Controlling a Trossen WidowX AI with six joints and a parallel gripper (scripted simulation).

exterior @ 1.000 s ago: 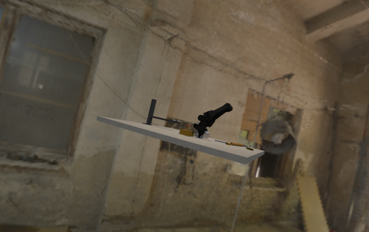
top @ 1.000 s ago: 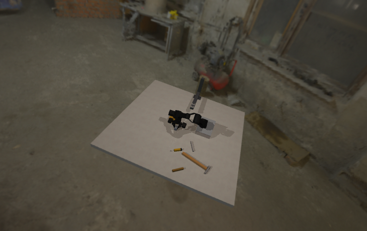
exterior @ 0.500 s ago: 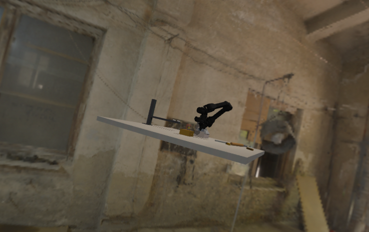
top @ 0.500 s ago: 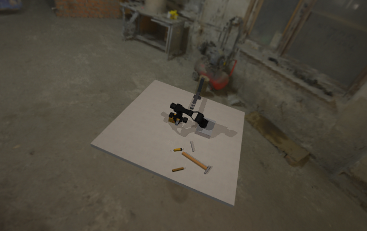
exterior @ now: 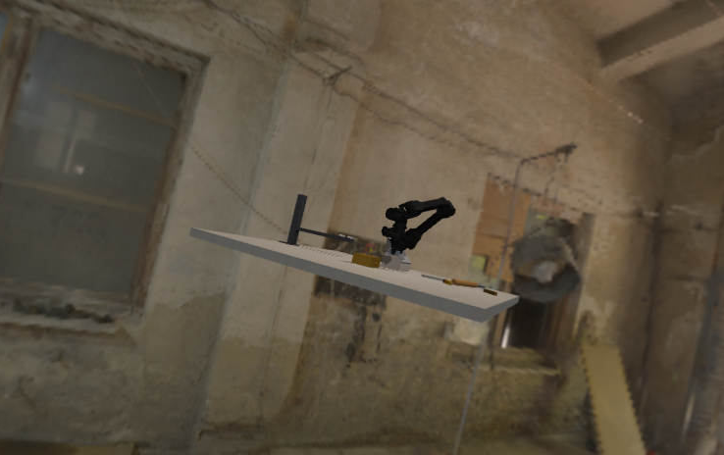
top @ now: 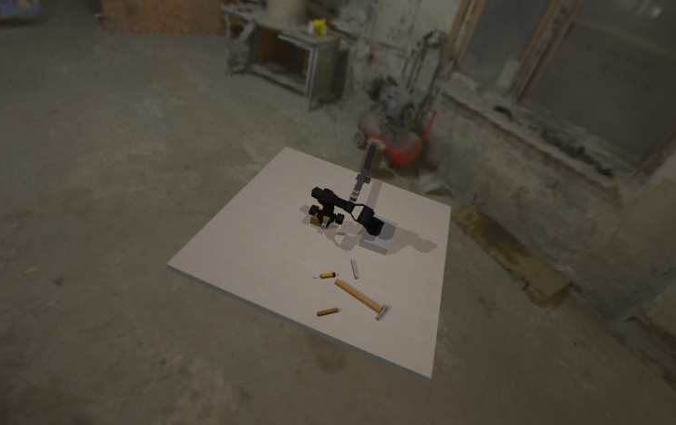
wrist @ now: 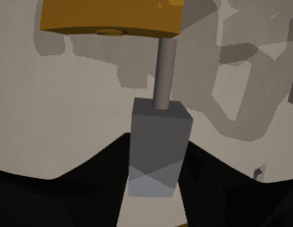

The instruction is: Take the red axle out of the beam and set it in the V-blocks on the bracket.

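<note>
The yellow-orange block lies 12 cm to the right of my gripper tip, 6 cm below it and 3 cm ahead of it. From my gripper tip the other things lie so: grey bar 21 cm behind, 18 cm to the left, 8 cm below; grey-blue block 2 cm to the right, 1 cm above; yellow-black tool 28 cm to the left, 8 cm behind, 7 cm below.
</note>
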